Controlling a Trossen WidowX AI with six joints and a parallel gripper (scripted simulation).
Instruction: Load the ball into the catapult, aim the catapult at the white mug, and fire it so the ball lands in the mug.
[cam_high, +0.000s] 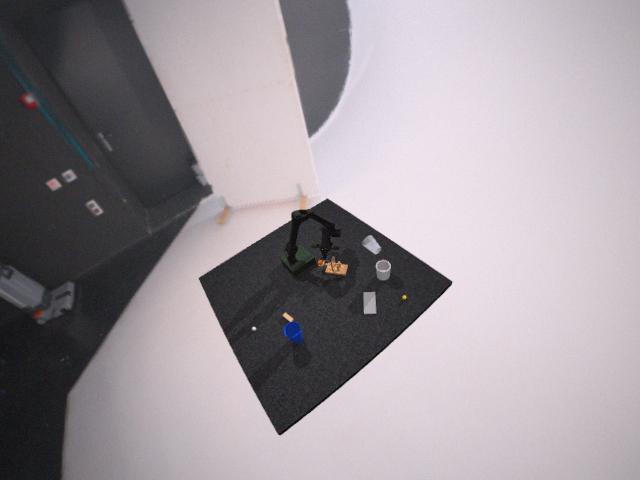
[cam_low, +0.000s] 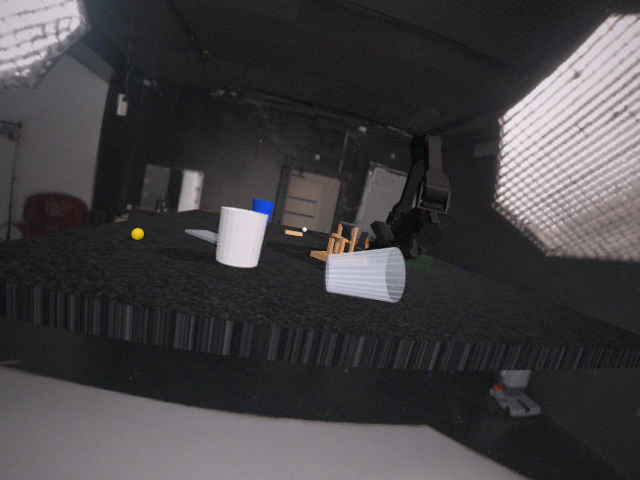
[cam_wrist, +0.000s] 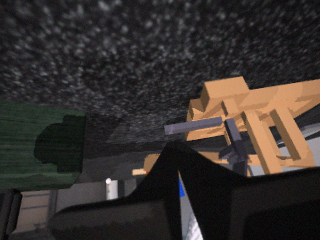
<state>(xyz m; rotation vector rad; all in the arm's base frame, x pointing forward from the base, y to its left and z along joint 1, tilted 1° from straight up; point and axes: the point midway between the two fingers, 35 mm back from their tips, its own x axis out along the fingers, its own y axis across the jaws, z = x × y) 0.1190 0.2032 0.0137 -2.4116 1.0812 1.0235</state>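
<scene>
The orange ball lies 4 cm to the right of my gripper tip, 2 cm ahead of it and 2 cm above it. From my gripper tip the other things lie so: white mug (34 cm ahead, 24 cm to the left, 2 cm below); wooden catapult (6 cm ahead, 1 cm to the left, 1 cm above); grey flat plate (44 cm ahead, 4 cm to the left, 4 cm below).
</scene>
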